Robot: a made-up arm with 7 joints. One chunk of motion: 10 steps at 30 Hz.
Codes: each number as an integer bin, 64 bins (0 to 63) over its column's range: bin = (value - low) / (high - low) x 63, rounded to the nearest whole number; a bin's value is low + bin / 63 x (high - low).
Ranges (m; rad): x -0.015..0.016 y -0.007..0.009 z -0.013..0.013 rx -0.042..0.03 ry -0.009..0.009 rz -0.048..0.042
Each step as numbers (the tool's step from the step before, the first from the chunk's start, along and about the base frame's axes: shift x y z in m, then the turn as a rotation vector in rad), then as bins.
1 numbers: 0.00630 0.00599 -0.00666 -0.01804 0.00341 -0.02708
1 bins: 43 51 15 21 43 15
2 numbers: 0.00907 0.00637 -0.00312 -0.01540 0.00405 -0.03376
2 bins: 49 53 24 23 46 10
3 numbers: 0.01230 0.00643 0.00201 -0.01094 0.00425 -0.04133
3 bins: 55 53 36 27 46 5
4 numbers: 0.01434 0.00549 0.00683 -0.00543 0.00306 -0.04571
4 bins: 60 49 48 32 42 2
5 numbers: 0.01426 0.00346 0.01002 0.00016 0.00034 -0.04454
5 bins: 59 41 56 37 33 2
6 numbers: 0.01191 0.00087 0.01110 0.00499 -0.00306 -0.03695
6 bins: 55 31 58 41 21 8
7 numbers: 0.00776 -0.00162 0.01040 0.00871 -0.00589 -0.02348
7 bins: 46 21 57 44 11 17
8 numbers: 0.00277 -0.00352 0.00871 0.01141 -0.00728 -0.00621
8 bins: 36 14 53 47 6 29
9 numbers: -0.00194 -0.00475 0.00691 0.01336 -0.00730 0.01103
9 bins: 27 9 48 48 6 41
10 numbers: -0.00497 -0.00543 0.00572 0.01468 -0.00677 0.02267
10 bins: 20 6 45 50 8 49
